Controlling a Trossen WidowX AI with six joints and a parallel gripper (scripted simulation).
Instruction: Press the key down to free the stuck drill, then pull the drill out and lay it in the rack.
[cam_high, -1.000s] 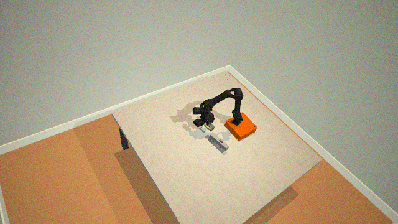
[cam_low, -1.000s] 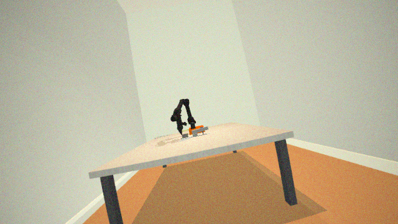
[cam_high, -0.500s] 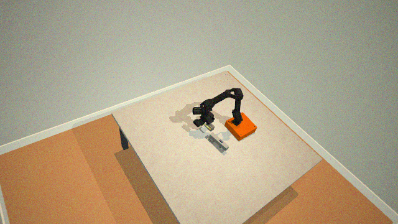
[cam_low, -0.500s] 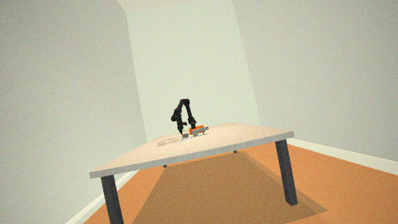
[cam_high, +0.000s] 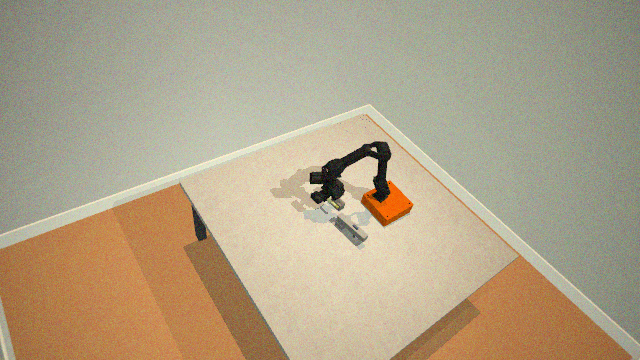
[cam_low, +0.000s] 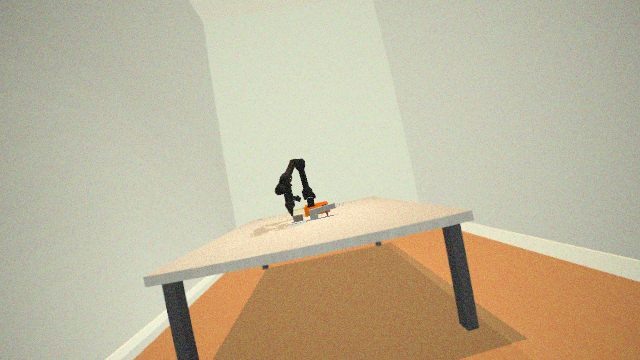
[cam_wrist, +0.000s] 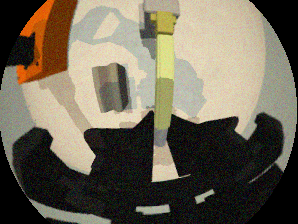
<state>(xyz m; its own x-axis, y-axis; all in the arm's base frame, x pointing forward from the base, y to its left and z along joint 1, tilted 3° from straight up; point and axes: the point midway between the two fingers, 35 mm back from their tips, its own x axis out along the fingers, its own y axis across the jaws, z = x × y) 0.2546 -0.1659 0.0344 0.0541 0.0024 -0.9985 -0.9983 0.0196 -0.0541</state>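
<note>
Right now my gripper tip is 4 cm to the right of the yellow-green drill and 4 cm below it. The rest, counted from my gripper tip: rack: 7 cm behind, 4 cm to the left, 3 cm below.
</note>
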